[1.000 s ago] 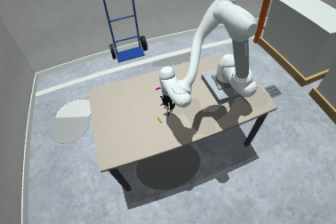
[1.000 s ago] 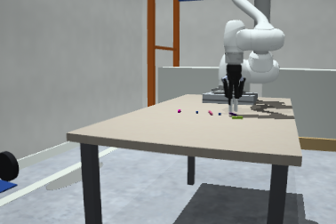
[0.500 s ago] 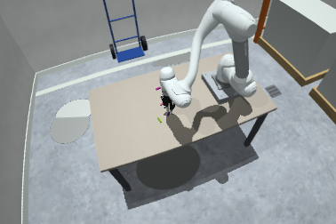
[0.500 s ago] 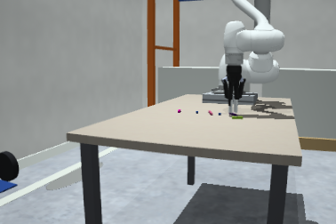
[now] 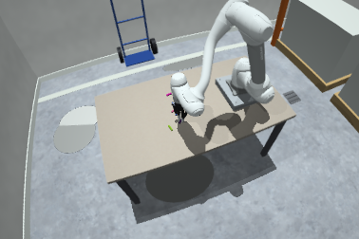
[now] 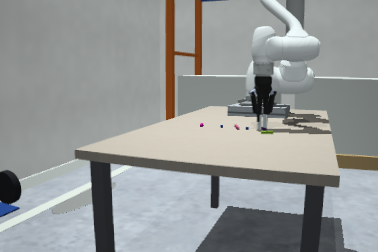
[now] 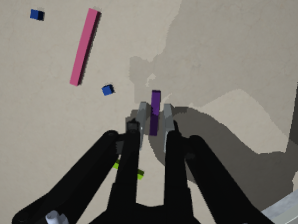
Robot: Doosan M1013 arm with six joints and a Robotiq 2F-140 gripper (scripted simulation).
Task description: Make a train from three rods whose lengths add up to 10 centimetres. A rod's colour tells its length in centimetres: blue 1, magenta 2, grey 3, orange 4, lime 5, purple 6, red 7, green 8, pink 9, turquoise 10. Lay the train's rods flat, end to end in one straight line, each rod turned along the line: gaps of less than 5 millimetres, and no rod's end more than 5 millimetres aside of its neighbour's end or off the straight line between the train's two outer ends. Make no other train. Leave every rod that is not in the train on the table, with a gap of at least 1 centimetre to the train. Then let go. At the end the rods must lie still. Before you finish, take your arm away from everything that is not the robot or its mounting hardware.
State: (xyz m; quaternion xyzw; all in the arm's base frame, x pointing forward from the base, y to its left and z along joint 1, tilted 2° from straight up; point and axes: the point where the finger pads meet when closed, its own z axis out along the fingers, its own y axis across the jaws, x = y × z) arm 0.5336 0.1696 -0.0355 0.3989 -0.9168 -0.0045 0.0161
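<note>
Right now the purple rod is 30 mm below my hand. From my hand the other things lie so: lime rod 90 mm ahead, 50 mm to the left, 30 mm below; pink rod 10 mm ahead, 120 mm to the right, 30 mm below.
</note>
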